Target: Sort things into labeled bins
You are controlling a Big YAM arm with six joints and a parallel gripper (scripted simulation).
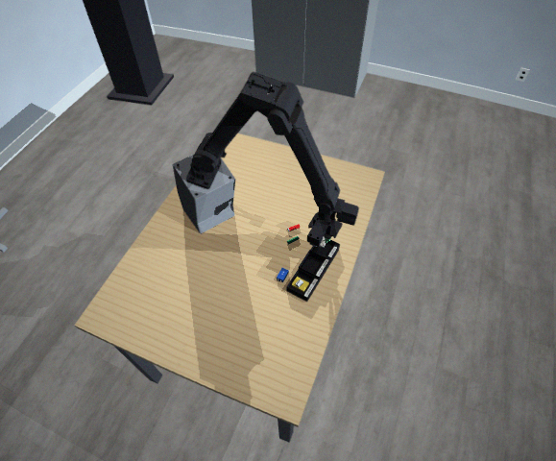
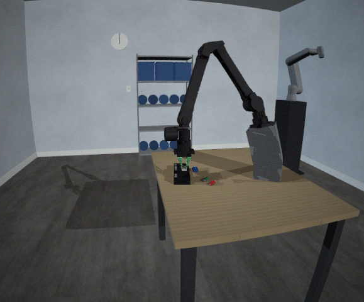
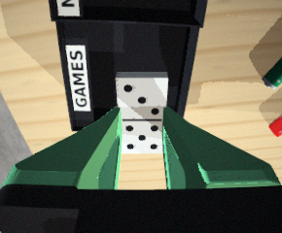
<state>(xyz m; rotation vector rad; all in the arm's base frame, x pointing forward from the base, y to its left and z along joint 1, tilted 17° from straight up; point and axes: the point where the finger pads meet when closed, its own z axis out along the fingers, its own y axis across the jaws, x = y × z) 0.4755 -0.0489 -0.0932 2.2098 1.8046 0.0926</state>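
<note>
My hand is 12 cm past the green piece, 2 cm to the right of it and 7 cm above it. The rest, counted from my hand: yellow block (4 cm behind, 16 cm to the right, 7 cm below); red piece (13 cm behind, 8 cm to the left, 7 cm below); white domino (1 cm below).
</note>
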